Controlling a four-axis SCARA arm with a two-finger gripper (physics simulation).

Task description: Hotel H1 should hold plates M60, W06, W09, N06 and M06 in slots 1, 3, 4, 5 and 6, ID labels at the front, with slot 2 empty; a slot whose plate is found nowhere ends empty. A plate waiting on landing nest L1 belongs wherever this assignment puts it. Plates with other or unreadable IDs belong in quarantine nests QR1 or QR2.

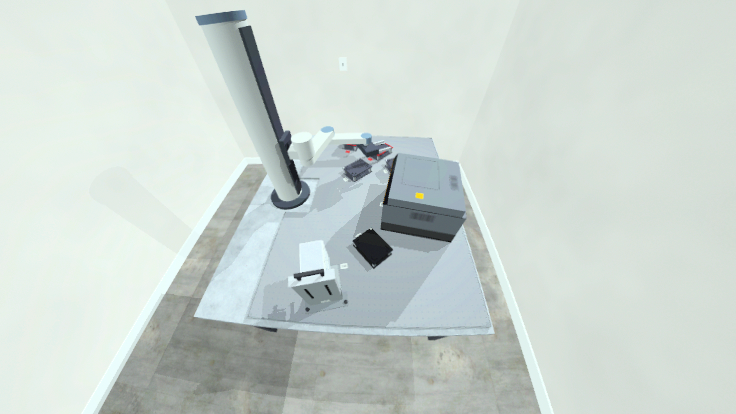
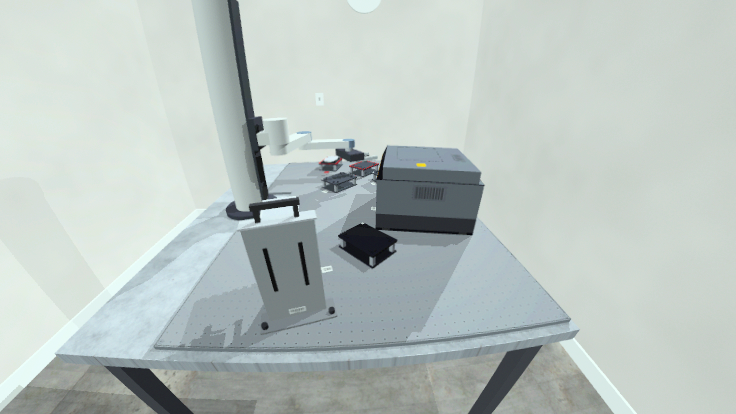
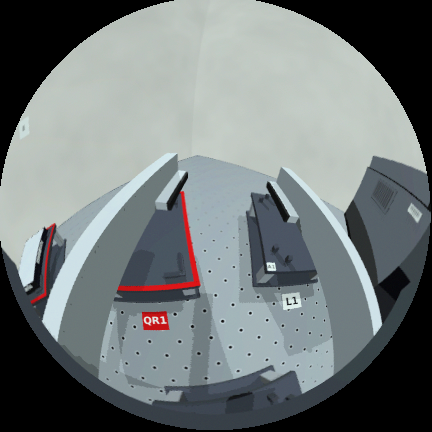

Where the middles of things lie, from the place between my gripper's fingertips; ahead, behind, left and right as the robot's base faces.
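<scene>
Counting from my hand, I find the landing nest L1 [image 3: 272, 229] 9 cm ahead, 8 cm to the right and 9 cm below. The quarantine nest QR1 [image 3: 164, 236] is 5 cm behind my hand and 8 cm to the left of it, and 9 cm below it. The hotel H1 [image 2: 281, 241] is 99 cm to the right of my hand and 28 cm behind it, while the black nest [image 2: 362, 237] sits 74 cm to the right of my hand, 9 cm behind it and 9 cm below it.
</scene>
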